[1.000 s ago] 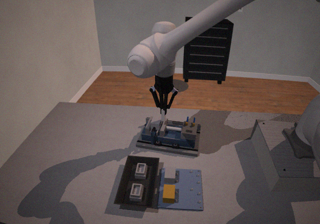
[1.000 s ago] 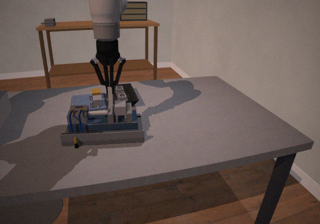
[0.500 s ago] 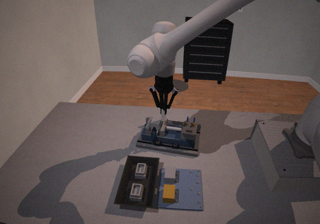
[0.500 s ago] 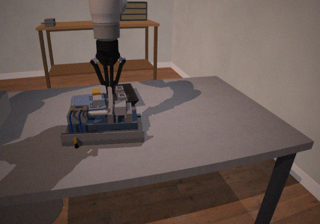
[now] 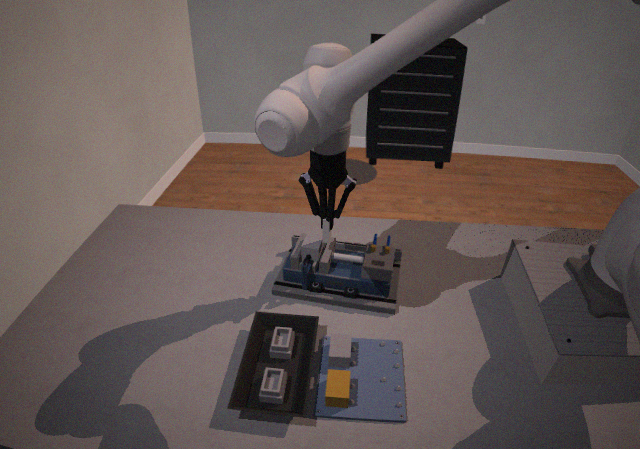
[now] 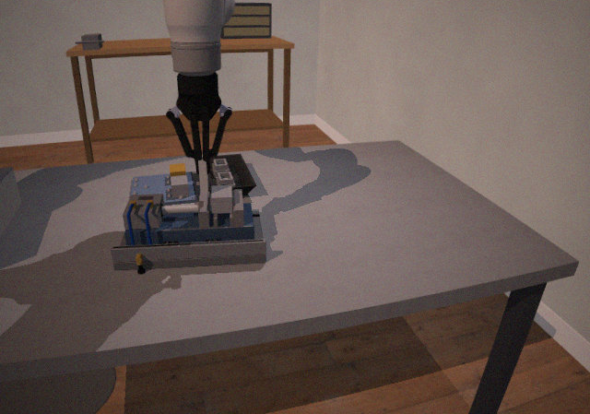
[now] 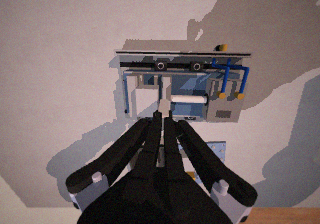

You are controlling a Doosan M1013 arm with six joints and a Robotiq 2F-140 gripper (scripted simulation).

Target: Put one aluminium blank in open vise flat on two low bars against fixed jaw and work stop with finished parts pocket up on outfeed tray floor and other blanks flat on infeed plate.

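Now: hand 30 mm past the blue vise and 120 mm above it. The rest, counted from my hand: brass blank (60 mm behind, 330 mm to the left, 130 mm below); aluminium blank (60 mm behind, 240 mm to the left, 130 mm below); infeed plate (100 mm behind, 290 mm to the left, 150 mm below).
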